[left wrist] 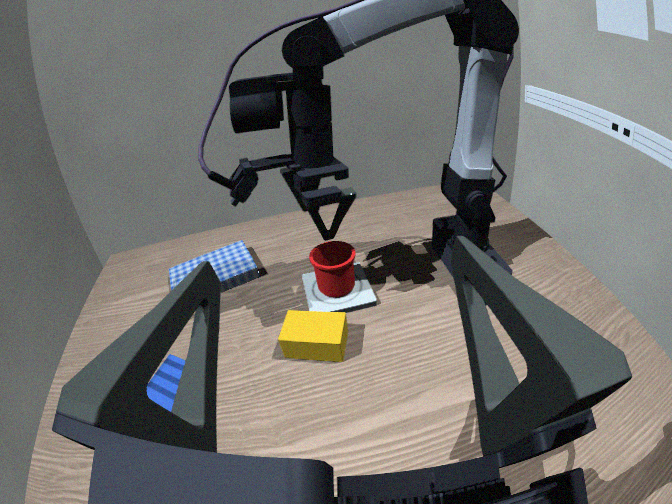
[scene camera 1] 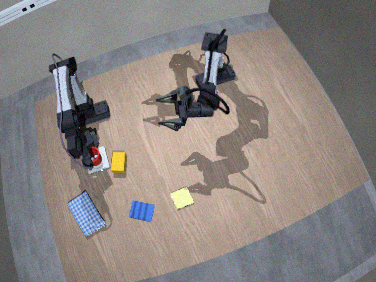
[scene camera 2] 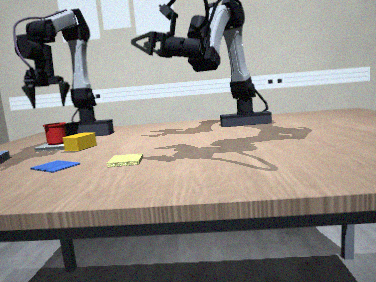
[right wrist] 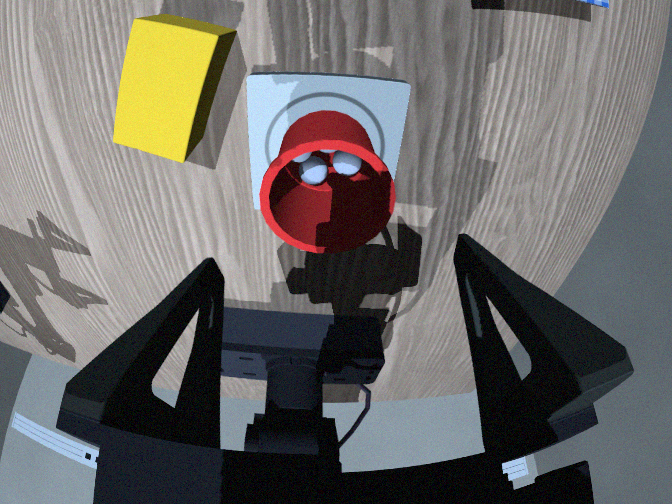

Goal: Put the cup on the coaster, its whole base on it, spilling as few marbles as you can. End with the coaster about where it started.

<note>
I see my left gripper, my right gripper, a red cup and a blue striped cloth.
My left gripper is seen too in the left wrist view. My right gripper is seen too in the left wrist view and in the right wrist view.
</note>
